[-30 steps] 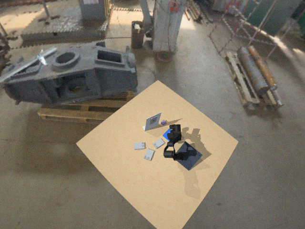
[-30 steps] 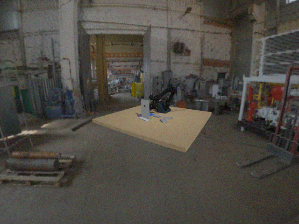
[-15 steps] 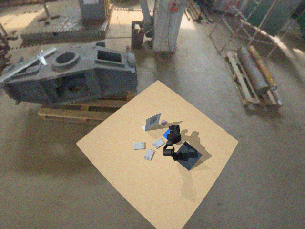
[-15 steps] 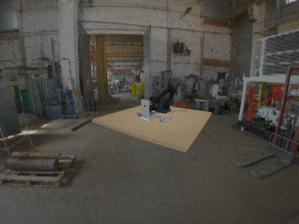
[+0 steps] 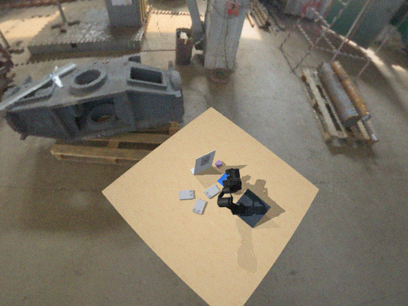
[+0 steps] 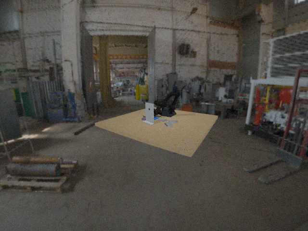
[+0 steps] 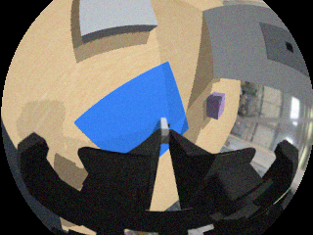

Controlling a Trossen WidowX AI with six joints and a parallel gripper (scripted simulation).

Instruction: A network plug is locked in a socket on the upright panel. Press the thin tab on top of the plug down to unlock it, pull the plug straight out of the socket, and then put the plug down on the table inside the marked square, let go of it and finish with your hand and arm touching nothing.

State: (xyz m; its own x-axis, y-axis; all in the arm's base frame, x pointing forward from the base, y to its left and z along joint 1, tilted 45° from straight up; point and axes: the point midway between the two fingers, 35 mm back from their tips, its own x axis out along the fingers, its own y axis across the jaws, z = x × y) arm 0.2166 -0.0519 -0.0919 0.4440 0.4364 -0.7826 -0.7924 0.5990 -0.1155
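Now: the network plug right at my gripper tip. From my gripper tip the other things lie so: blue marked square (20 mm below, 10 mm behind); purple cube (150 mm ahead, 50 mm to the right, 10 mm below); upright panel (200 mm ahead, 90 mm to the left, 90 mm above).
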